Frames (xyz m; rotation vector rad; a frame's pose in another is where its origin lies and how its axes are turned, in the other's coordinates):
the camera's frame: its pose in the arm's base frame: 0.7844 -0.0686 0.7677 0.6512 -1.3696 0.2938
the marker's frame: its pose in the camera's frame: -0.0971 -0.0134 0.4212 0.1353 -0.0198 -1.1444
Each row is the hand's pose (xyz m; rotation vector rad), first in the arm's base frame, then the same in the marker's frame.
Working: the arm's base frame: its pose in the marker's frame: -0.6200 -0.5966 0.1638 -1.4291 0.8137 0.5444

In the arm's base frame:
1: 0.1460 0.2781 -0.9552 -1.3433 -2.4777 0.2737
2: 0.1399 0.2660 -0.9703 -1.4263 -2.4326 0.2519
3: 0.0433 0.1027 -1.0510 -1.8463 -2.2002 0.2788
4: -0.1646 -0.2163 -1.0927 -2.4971 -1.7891 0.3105
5: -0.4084 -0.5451 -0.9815 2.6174 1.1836 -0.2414
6: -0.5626 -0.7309 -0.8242 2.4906 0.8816 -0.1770
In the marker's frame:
1: -0.8949 -1.5319 -0.0826 -0.4736 -1.6543 2.4054
2: -0.8920 -1.5471 -0.0695 -0.5563 -1.6804 2.4238
3: -0.8418 -1.6287 0.1131 0.8309 1.6139 -2.3941
4: -0.7369 -1.6712 0.4791 0.9681 1.3116 -1.9173
5: -0.6224 -1.5590 0.8717 0.8975 1.1330 -1.4386
6: -0.5526 -1.4001 1.1018 0.7708 1.0853 -1.1736

